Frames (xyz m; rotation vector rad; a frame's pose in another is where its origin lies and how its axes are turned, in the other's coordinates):
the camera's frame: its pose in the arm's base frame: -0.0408 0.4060 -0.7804 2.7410 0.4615 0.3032
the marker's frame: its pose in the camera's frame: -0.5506 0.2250 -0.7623 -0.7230 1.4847 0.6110
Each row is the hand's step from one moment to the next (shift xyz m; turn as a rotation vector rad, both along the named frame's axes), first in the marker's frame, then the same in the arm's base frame.
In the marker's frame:
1: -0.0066 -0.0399 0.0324 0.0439 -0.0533 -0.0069
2: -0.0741 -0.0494 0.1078 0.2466 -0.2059 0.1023
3: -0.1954 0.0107 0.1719 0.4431 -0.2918 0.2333
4: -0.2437 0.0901 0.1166 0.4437 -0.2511 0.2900
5: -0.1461 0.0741 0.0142 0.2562 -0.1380 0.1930
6: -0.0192 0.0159 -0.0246 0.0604 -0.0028 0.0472
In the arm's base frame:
1: 0.0489 0.0170 0.0005 0.0107 0.0631 0.0268
2: 0.1329 -0.0314 -0.0300 0.1244 0.2174 0.2257
3: 0.1856 -0.1525 -0.1007 0.2220 0.3048 0.4401
4: 0.1122 -0.2126 -0.1526 0.2460 0.2473 0.4715
5: 0.0118 -0.1206 -0.1111 0.1589 0.1262 0.2842
6: -0.0230 -0.0098 -0.0245 0.0231 0.0043 0.0730

